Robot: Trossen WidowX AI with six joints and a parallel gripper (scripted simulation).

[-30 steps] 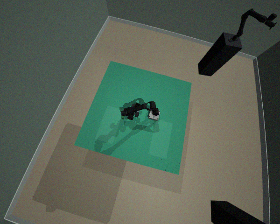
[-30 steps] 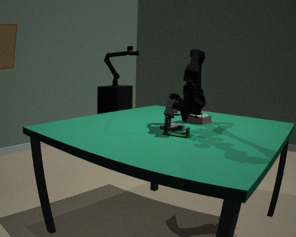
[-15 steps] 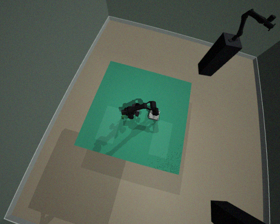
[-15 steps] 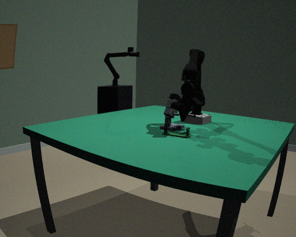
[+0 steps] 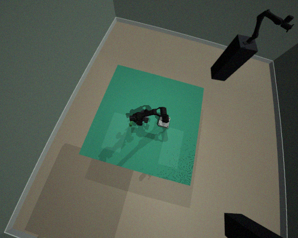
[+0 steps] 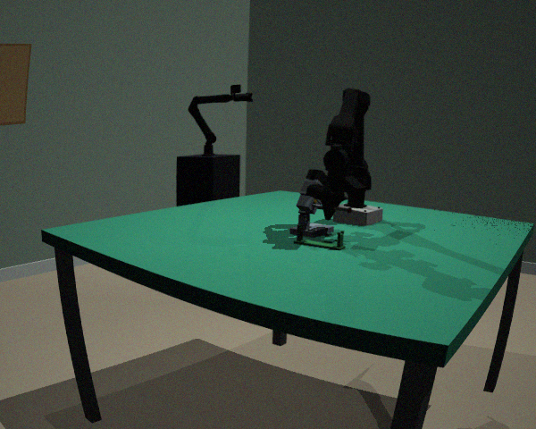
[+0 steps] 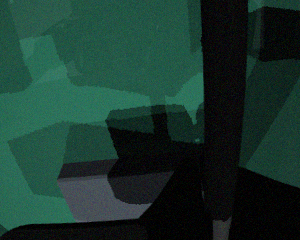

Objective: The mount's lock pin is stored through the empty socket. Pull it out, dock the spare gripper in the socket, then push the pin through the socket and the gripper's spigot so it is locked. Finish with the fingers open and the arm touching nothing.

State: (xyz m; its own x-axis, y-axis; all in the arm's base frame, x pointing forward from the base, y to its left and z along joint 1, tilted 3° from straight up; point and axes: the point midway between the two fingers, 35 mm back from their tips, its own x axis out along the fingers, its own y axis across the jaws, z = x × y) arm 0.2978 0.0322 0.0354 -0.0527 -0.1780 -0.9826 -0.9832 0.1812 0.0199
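Right now the mount is 6 cm to the right of my gripper tip and 2 cm behind it. Also, from my gripper tip: spare gripper: 7 cm above, 6 cm to the right, 4 cm behind; then green cradle: 11 cm ahead, 3 cm to the left, 3 cm below.
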